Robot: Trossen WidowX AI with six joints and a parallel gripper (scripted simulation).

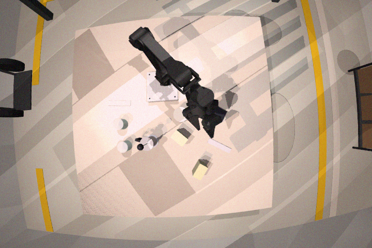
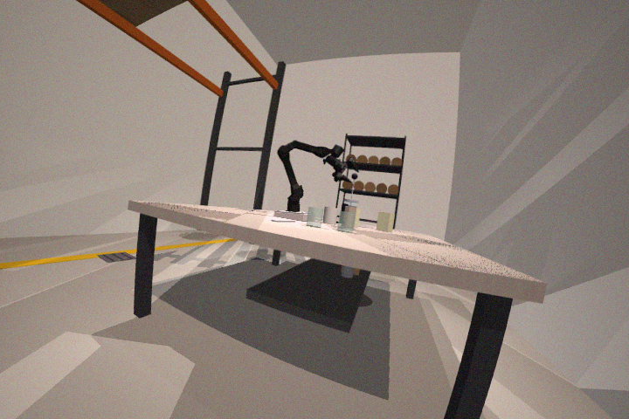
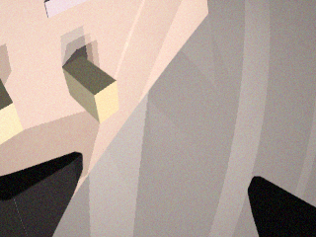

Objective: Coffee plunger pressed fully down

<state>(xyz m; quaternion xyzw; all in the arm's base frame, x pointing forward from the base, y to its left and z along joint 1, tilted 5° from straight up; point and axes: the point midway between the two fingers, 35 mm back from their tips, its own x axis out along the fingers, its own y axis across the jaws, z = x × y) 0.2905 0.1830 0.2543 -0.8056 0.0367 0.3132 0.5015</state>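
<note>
My gripper tip is now 5 cm short of the coffee press, 30 cm to the left of it and 18 cm above it. The rest, counted from my gripper tip: dark slab: 11 cm behind, 9 cm to the left, 30 cm below; then white cup: 9 cm behind, 10 cm to the right, 26 cm below.
</note>
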